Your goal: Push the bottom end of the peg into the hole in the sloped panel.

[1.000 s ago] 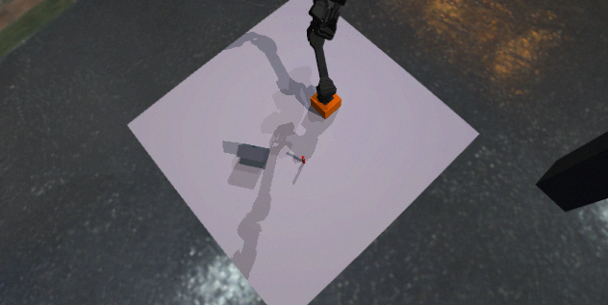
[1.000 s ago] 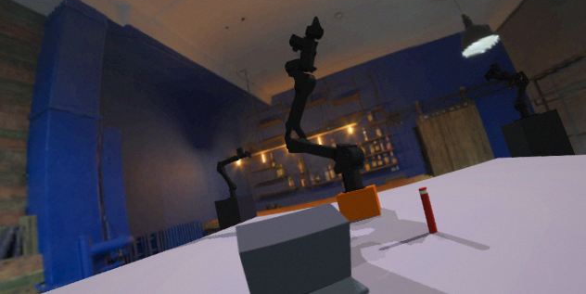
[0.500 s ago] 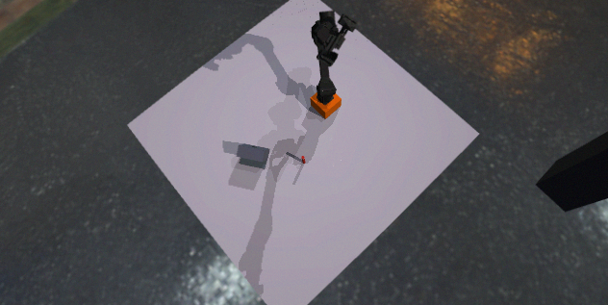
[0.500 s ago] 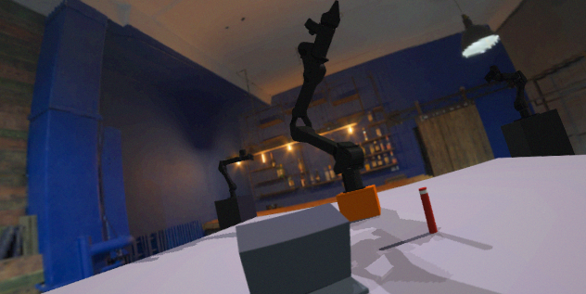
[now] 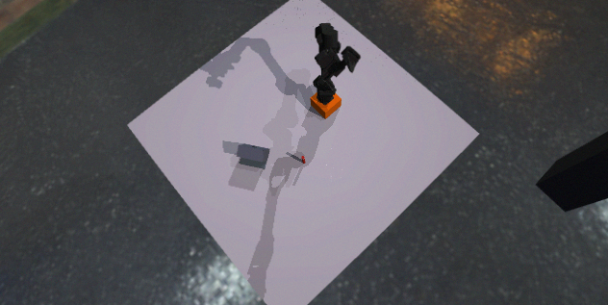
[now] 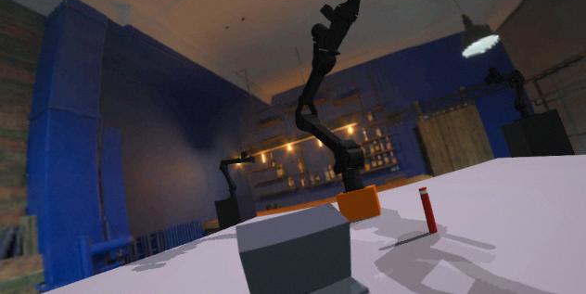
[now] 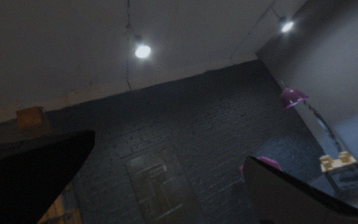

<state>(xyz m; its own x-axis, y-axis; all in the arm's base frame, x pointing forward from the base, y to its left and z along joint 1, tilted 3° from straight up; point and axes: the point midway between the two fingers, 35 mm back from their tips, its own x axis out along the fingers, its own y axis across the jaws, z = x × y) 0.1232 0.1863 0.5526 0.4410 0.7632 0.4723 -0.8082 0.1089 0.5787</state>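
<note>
The red peg lies 600 mm below my gripper tip, 180 mm ahead of it and 50 mm to the right of it. The rest, counted from my gripper tip: grey sloped panel block (610 mm below, 340 mm ahead, 240 mm to the right).
</note>
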